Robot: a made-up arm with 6 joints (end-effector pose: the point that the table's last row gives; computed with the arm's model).
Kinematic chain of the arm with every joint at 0, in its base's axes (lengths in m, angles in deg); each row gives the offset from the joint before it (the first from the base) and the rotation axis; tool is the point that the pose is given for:
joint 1: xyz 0 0 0.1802 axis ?
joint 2: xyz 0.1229 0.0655 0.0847 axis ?
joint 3: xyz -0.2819 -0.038 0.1 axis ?
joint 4: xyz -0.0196 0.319 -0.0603 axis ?
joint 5: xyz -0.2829 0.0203 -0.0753 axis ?
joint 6: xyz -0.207 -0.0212 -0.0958 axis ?
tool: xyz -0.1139 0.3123 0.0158
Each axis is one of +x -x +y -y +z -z.
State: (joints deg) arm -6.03 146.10 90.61 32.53 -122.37 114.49
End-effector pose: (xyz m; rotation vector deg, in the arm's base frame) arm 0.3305 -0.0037 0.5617 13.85 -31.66 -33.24
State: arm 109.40 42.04 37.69 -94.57 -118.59 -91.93
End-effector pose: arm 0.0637 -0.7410 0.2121 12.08 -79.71 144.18
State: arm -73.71 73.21 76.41 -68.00 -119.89 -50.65
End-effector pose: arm -0.6335 0.4252 0.6965 23.75 -46.91 22.85
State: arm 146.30 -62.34 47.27 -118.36 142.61 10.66
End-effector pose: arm -0.3890 -0.3401 0.4023 -68.22 -5.67 -158.92
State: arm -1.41 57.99 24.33 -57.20 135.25 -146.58
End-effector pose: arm -0.6052 0.4655 0.3006 69.10 -164.25 16.86
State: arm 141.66 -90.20 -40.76 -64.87 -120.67 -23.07
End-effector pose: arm -0.7173 -0.5470 -0.1998 -63.34 -19.33 103.97
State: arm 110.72 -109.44 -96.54 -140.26 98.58 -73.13
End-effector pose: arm -0.0691 -0.4867 0.2600 -86.51 30.16 150.30
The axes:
joint 1: +z
joint 2: +z
joint 3: +x
joint 4: +z
joint 5: -z
joint 6: +x

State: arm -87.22 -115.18 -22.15 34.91 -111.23 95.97
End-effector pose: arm 0.2780 -0.2480 0.4169 109.85 -47.15 -46.16
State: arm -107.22 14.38 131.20 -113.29 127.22 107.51
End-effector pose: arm -0.2970 -0.2212 0.5918 24.78 -62.61 108.29
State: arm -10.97 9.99 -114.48 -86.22 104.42 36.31
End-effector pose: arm 0.1043 -0.1624 0.0821 -8.64 165.78 43.07
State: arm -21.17 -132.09 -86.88 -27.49 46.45 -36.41
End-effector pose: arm 0.3190 0.5507 -0.4981 58.59 -88.85 70.39
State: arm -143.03 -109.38 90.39 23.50 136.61 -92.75
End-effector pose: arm -0.3982 -0.7183 0.8966 -103.02 73.28 69.43
